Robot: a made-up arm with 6 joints.
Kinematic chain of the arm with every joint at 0, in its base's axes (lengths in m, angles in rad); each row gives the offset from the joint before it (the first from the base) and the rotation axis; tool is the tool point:
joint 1: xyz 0 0 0.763 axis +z
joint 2: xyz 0.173 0 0 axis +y
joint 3: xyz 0 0 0.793 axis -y
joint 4: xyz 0 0 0.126 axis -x
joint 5: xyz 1.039 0 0 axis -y
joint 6: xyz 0.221 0 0 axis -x
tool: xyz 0 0 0
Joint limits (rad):
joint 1: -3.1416..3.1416
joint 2: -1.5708..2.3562
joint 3: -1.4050..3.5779
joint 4: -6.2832..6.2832
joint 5: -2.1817..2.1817
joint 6: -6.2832..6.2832
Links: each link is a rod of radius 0.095 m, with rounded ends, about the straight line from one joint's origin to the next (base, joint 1, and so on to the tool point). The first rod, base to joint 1, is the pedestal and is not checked.
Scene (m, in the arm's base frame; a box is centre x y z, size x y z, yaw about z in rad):
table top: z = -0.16
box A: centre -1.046 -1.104 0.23 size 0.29 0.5 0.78 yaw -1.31
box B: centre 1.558 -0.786 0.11 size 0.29 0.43 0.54 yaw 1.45
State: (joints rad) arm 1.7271 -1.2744 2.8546 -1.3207 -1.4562 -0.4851
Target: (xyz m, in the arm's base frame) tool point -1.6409 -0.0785 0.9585
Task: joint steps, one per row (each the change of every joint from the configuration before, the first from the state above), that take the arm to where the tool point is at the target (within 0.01 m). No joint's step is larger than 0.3 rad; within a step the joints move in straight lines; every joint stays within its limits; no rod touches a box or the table.
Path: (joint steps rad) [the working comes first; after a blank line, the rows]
Joints at the target: 0.1682 -1.0717 2.1730 -1.2896 -1.1922 -0.4851
Straight joint move there: touches box A.

1: -0.1650 0.2299 -0.0121 0.0901 -0.1009 0.0396
2: -0.1649 0.2300 -0.0120 0.0900 -0.1009 0.0396
3: -0.1650 0.2299 -0.0121 0.0901 -0.1009 0.0396
4: -0.2660 -0.1218 -0.1613 -0.0598 0.1417 -0.0297
5: -0.2660 -0.1217 -0.1614 -0.0597 0.1416 -0.0297
6: -0.2660 -0.1218 -0.1613 -0.0598 0.1417 -0.0297
7: -0.2660 -0.1218 -0.1614 -0.0598 0.1417 -0.0297

